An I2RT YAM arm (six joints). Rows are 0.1 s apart.
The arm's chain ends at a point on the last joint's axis. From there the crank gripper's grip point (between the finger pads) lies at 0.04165 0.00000 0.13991 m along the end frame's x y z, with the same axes.
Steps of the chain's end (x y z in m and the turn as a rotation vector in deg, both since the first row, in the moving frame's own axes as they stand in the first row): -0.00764, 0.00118, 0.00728, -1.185, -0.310, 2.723; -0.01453, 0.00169, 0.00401, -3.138, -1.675, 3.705; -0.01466, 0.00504, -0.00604, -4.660, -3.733, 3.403; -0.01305, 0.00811, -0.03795, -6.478, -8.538, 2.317; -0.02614, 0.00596, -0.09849, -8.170, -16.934, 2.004; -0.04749, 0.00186, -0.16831, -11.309, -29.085, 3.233; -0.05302, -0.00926, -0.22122, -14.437, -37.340, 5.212; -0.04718, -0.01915, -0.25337, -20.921, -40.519, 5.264; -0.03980, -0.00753, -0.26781, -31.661, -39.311, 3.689; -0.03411, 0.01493, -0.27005, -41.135, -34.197, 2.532; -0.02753, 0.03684, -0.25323, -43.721, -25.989, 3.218
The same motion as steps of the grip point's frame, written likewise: -0.00851, 0.00604, 0.00745, -1.185, -0.310, 2.723; -0.01897, 0.01193, 0.00488, -3.138, -1.675, 3.705; -0.02425, 0.01870, -0.00419, -4.660, -3.733, 3.403; -0.03459, 0.02544, -0.03432, -6.478, -8.538, 2.317; -0.06892, 0.02713, -0.09397, -8.170, -16.934, 2.004; -0.12107, 0.03043, -0.16867, -11.309, -29.085, 3.233; -0.14703, 0.02593, -0.22949, -14.437, -37.340, 5.212; -0.14813, 0.03086, -0.26962, -20.921, -40.519, 5.264; -0.13538, 0.06696, -0.29435, -31.661, -39.311, 3.689; -0.11497, 0.10954, -0.30594, -41.135, -34.197, 2.532; -0.08983, 0.13719, -0.28915, -43.721, -25.989, 3.218
